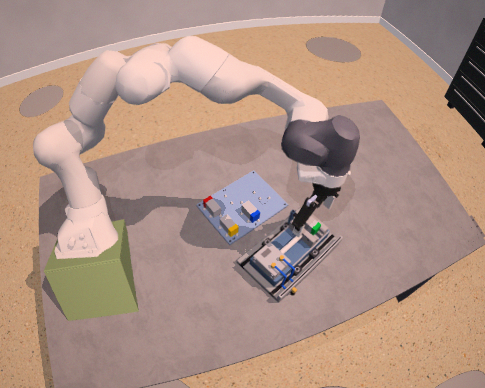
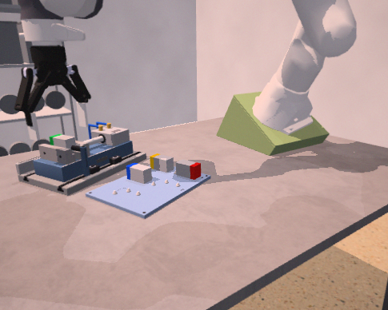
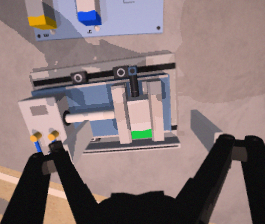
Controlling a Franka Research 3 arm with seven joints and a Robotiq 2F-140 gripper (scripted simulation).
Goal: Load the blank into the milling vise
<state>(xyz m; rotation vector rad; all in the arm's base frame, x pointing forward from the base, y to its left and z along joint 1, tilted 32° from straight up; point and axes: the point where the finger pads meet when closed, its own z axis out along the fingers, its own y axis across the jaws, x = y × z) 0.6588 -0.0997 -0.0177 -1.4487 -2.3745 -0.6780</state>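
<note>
Right now my hand is 4 cm above the green-ended blank. From my hand the other things lie so: blue-ended blank 15 cm behind, 14 cm to the left, 11 cm below; then fixed jaw 2 cm ahead, 1 cm to the left, 6 cm below; then black work stop rod 3 cm behind, 4 cm to the left, 5 cm below.
</note>
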